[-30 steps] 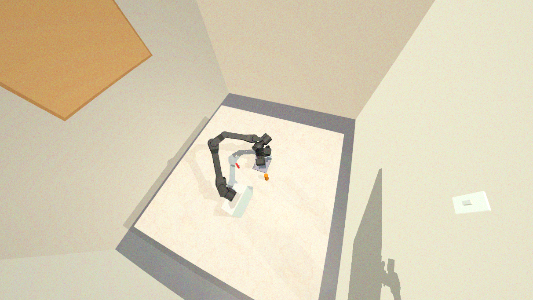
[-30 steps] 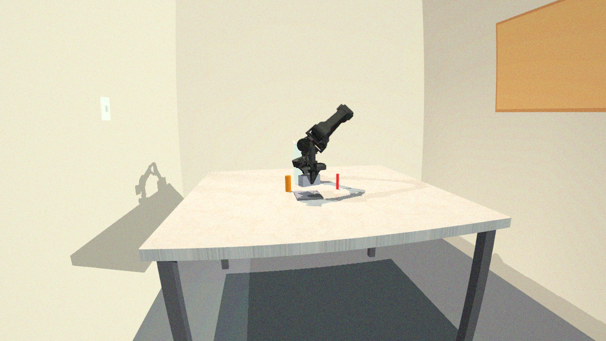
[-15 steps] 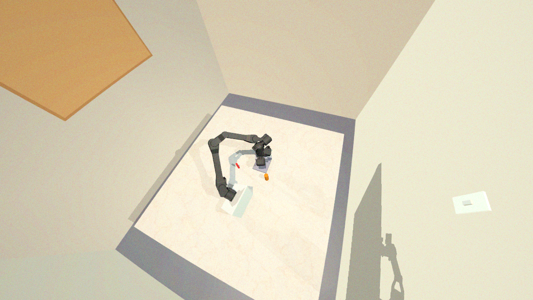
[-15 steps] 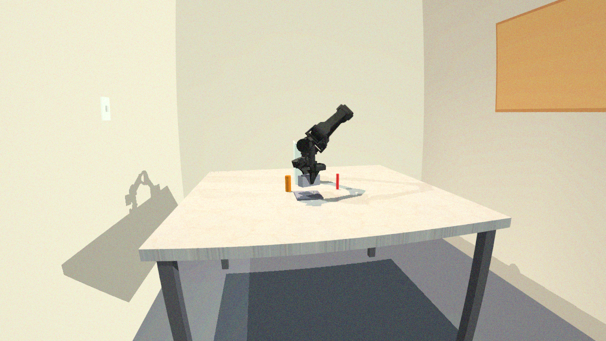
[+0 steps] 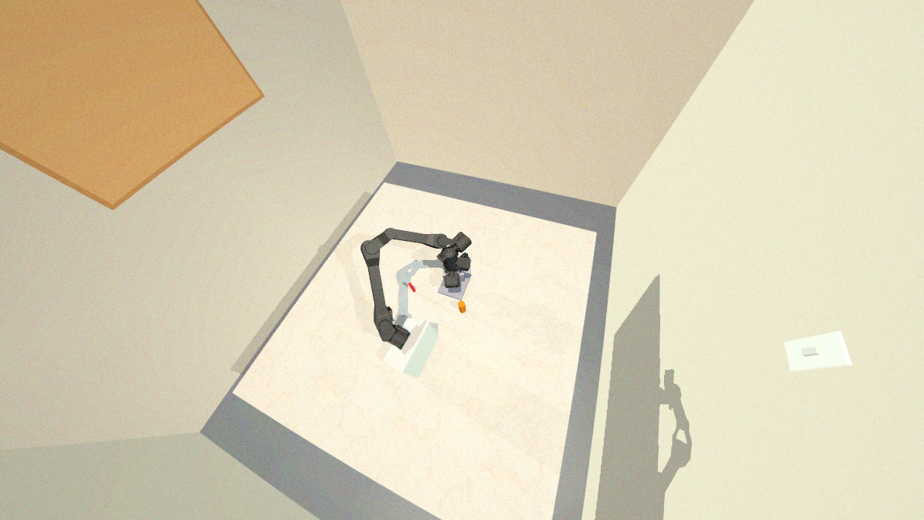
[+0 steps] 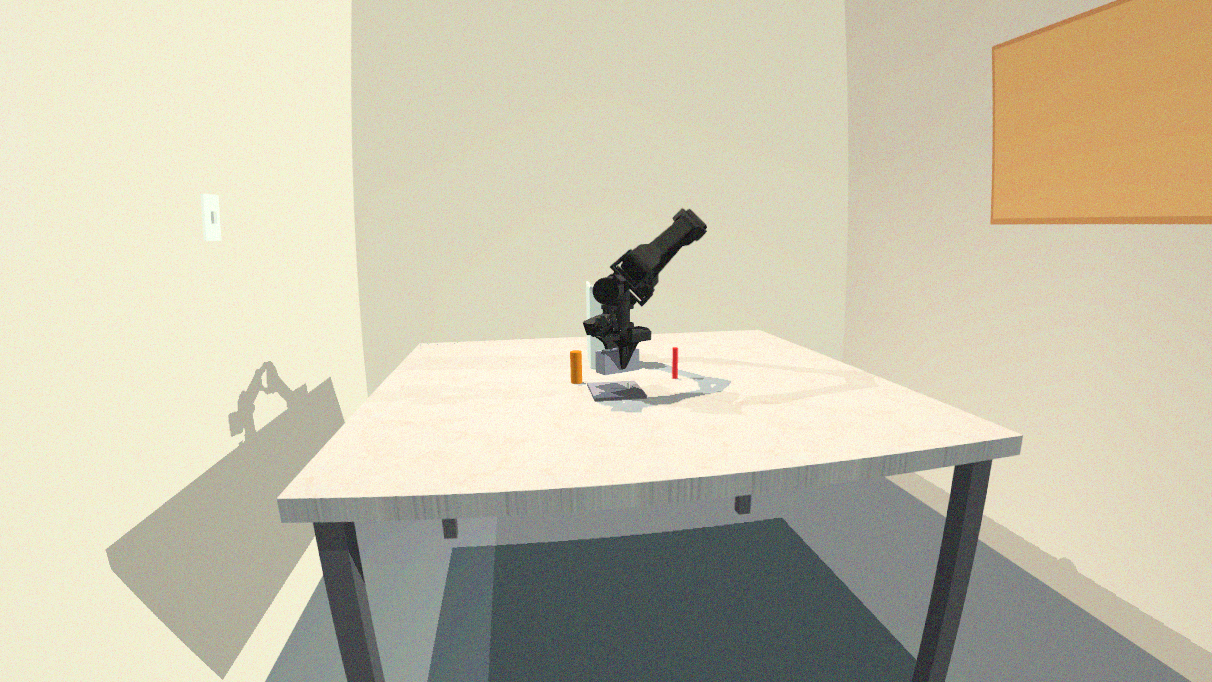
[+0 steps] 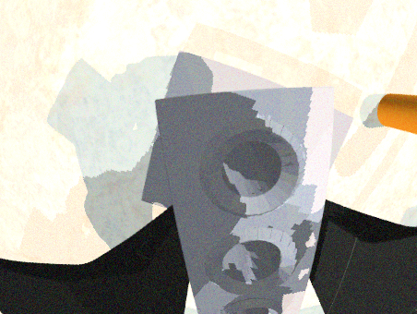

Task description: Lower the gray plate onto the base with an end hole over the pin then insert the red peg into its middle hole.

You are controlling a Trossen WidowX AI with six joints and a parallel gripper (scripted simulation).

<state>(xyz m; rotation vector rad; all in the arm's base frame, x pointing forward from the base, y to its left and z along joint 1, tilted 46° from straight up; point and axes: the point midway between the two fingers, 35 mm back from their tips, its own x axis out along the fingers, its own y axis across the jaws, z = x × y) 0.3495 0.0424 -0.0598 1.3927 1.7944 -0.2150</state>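
Now: gripper tip 5 cm above the base, 1 cm to the right of it and 1 cm past it. Round my gripper tip: red peg 15 cm to the left, 13 cm behind, 2 cm below; orange cylinder 11 cm behind, 10 cm to the right, 2 cm below; gray plate 3 cm above.
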